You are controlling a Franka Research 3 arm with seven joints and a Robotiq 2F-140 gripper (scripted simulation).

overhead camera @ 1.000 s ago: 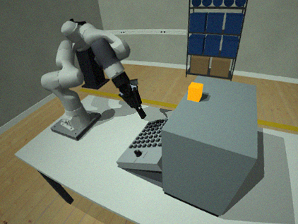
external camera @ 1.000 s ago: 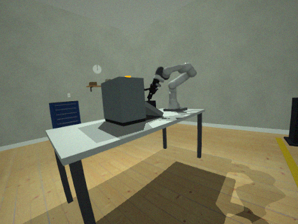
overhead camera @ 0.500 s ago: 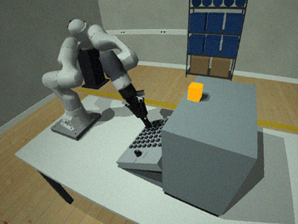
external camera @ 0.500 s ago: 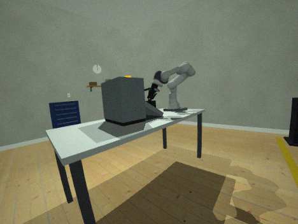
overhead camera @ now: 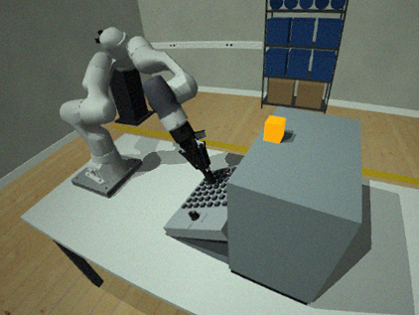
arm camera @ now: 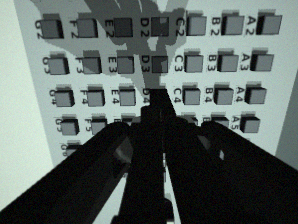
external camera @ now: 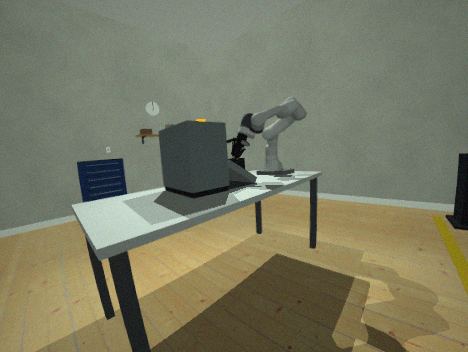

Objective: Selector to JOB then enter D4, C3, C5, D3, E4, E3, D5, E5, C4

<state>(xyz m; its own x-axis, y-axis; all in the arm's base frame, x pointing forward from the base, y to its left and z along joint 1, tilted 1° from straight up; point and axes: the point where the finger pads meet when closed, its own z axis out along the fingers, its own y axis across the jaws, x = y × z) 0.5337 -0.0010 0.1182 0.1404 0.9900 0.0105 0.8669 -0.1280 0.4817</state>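
Right now the key is 6 cm ahead of my hand, 1 cm to the right of it and 3 cm below it. From my hand the other things lie so: selector knob (1 cm ahead, 16 cm to the right, 3 cm below).
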